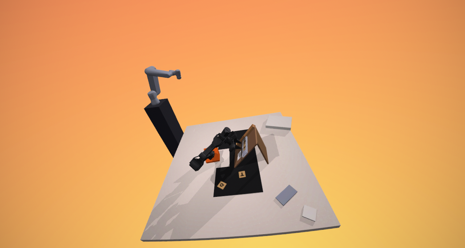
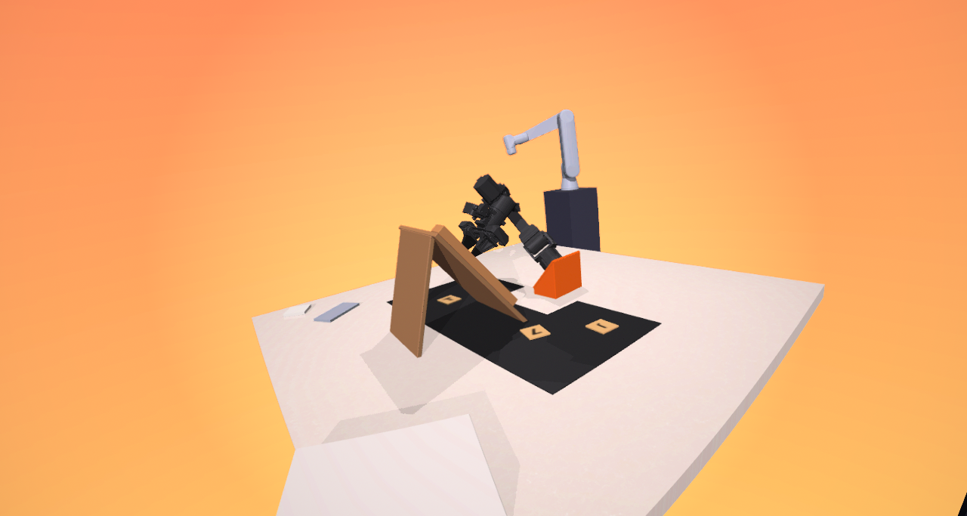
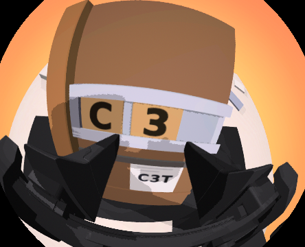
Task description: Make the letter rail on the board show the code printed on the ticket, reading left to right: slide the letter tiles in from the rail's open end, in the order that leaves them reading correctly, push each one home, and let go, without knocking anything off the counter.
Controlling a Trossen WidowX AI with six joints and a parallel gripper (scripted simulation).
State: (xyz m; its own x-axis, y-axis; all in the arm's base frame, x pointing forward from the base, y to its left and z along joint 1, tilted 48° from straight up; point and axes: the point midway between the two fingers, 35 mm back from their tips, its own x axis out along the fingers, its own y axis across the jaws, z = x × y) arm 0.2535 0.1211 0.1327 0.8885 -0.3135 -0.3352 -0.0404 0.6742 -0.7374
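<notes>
My gripper tip is 30 mm past the white ticket, 20 mm to the left of it and 100 mm above it. Also, from my gripper tip: black mat (110 mm behind, 40 mm to the left, 180 mm below); grey slab (320 mm ahead, 340 mm to the right, 170 mm below); white block (400 mm ahead, 510 mm to the left, 160 mm below).
</notes>
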